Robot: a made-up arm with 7 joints.
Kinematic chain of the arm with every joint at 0, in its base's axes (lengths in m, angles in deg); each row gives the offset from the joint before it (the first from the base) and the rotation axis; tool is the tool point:
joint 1: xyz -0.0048 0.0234 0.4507 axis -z
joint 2: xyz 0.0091 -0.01 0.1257 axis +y
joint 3: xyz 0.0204 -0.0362 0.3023 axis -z
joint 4: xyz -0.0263 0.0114 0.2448 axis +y
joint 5: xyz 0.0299 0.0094 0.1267 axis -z
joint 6: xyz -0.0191 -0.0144 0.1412 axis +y
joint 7: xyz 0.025 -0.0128 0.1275 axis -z
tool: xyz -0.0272 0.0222 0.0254
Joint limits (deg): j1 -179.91..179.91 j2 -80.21..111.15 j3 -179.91..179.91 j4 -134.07..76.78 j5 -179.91..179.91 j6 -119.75..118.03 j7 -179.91..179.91
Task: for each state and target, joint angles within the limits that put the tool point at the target. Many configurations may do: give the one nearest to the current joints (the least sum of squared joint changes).
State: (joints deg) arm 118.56 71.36 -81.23 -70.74 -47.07 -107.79 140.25
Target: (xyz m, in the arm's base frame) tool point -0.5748 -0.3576 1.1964
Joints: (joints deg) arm 118.96 40.35 -73.52 -32.71 -58.95 -66.76 142.71
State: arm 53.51 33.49 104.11 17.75 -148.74 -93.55 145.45
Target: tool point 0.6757 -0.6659 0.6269
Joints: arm 37.71 86.55 99.04 -7.91 -157.93 -65.36 147.13
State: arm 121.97 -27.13 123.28 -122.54 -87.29 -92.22 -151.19
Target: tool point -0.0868 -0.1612 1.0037
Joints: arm 153.75 -22.14 175.41 -134.07 -71.69 -80.60 -154.56
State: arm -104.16 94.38 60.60 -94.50 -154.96 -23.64 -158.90
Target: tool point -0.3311 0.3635 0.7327
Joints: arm -92.00 92.41 52.35 -127.70 -157.84 -13.35 -161.69
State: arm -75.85 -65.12 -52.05 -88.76 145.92 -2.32 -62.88
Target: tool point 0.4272 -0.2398 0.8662
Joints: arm -88.97 -26.85 -78.39 -112.85 141.66 15.42 -63.76
